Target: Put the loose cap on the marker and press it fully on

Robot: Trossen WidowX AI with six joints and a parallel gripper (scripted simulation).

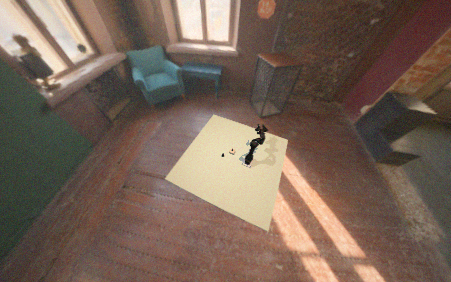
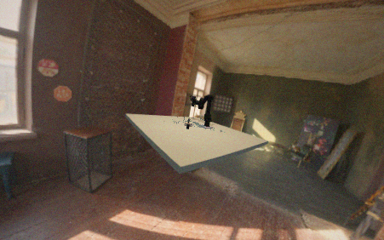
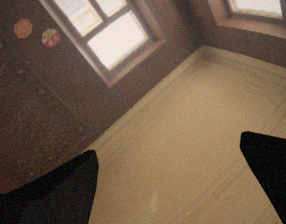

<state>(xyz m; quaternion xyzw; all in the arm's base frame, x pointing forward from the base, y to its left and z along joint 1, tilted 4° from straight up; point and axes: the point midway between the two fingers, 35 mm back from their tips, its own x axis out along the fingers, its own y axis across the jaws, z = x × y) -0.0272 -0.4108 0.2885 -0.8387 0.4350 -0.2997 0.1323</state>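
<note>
Now: the black marker cap 450 mm to the left of my gripper tip, 340 mm ahead of it and 320 mm below it.
</note>
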